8 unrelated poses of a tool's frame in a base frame.
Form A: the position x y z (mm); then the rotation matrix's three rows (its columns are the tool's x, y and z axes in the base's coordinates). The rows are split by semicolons.
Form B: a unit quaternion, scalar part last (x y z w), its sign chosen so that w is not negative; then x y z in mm. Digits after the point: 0 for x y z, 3 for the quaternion.
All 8 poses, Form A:
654 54 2; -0.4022 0.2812 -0.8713; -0.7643 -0.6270 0.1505; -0.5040 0.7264 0.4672
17 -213 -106; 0.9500 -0.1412 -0.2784; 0.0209 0.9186 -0.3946; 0.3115 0.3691 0.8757
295 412 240; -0.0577 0.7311 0.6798; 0.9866 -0.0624 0.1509; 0.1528 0.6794 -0.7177
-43 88 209; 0.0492 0.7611 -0.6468; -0.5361 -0.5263 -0.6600; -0.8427 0.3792 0.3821
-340 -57 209; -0.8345 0.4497 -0.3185; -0.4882 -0.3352 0.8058; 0.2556 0.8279 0.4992
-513 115 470; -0.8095 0.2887 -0.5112; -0.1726 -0.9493 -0.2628; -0.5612 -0.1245 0.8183
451 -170 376; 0.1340 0.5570 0.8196; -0.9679 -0.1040 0.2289; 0.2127 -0.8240 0.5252
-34 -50 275; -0.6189 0.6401 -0.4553; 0.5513 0.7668 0.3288; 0.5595 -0.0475 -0.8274
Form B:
0.435 -0.278 -0.790 0.331 654 54 2
0.197 -0.152 0.042 0.968 17 -213 -106
0.656 0.654 0.317 0.201 295 412 240
0.546 0.103 -0.682 0.476 -43 88 209
0.019 -0.500 -0.817 0.287 -340 -57 209
0.284 0.102 -0.946 0.122 -513 115 470
-0.422 0.243 -0.611 0.624 451 -170 376
-0.332 -0.896 -0.078 0.283 -34 -50 275

